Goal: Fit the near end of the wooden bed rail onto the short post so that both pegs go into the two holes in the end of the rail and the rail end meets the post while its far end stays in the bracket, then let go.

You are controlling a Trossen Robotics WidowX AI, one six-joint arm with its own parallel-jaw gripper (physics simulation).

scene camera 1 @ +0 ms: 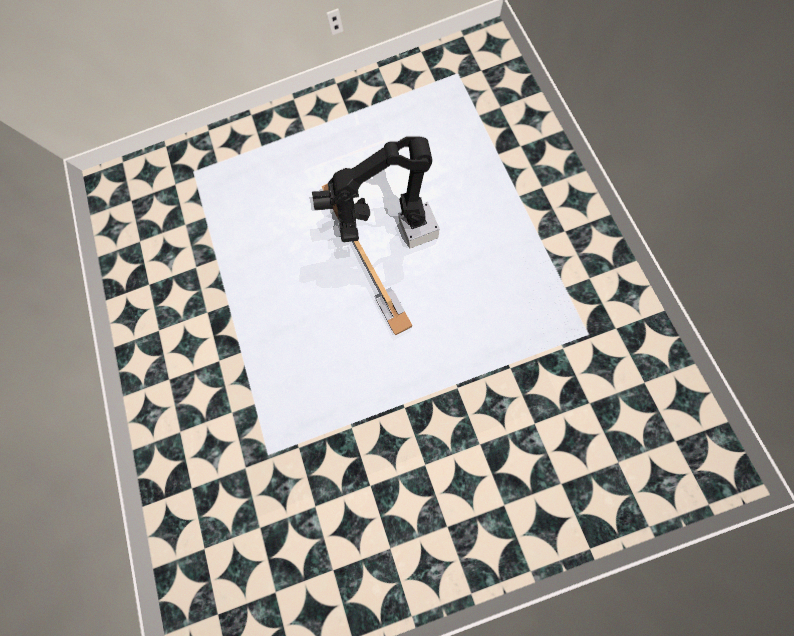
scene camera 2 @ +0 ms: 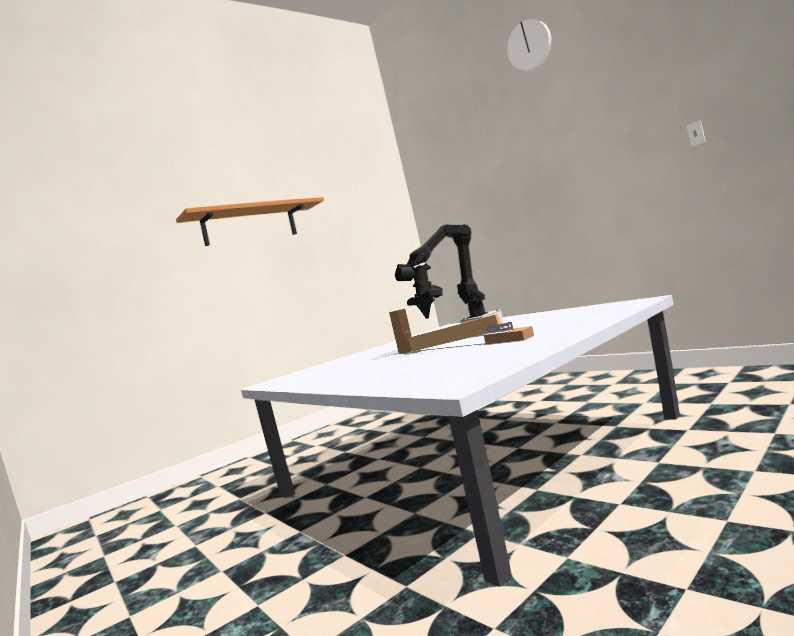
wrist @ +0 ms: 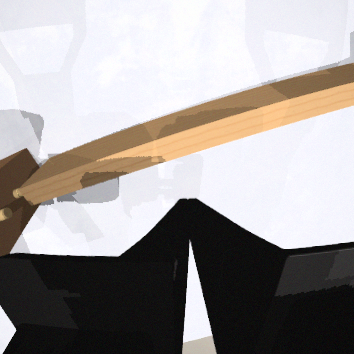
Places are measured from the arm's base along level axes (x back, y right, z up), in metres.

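Where they show: gripper, between the fingertips: [scene camera 2: 427,318] [wrist: 187,206]; arm's base, origin of its link: [scene camera 1: 416,219] [scene camera 2: 478,315].
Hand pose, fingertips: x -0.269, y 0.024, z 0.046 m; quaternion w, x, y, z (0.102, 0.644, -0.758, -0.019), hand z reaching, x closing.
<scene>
Each offset is from my fingertips to the top centre of the thing. "pt": to the spot under its first point. Level surfaces: height alone.
The wooden rail {dy -0.093, dx +0.024, dz -0.026 m} [scene camera 1: 372,270] [scene camera 2: 453,333] [wrist: 215,130] runs from the short post to the bracket. The post {pt dy +0.153, dx -0.035, dz -0.024 m} [scene camera 2: 398,329] [wrist: 12,175] stands upright; in scene camera 1 the arm mostly hides it. In the wrist view, two pegs {pt dy +0.127, dx -0.006, dz -0.040 m} [wrist: 6,214] show on the post beside the rail's near end; one is beside the rail's edge, the other exposed. The holes are not visible. The far end is at the metal bracket {dy -0.306, dx +0.056, dz -0.061 m} [scene camera 2: 505,326], by a wooden block {dy -0.337, dx +0.061, dz -0.091 m} [scene camera 1: 400,324] [scene camera 2: 516,335]; its seating is unclear. My gripper [scene camera 1: 349,237] [scene camera 2: 426,316] [wrist: 187,206] is shut and empty above the rail, near the post.
The arm's base plate [scene camera 1: 424,235] stands on the white table {dz -0.126 m} [scene camera 1: 463,298] [scene camera 2: 371,377], to the right of the rail in scene camera 1. A wooden shelf [scene camera 2: 251,208] is on the wall, away from the arm.
</scene>
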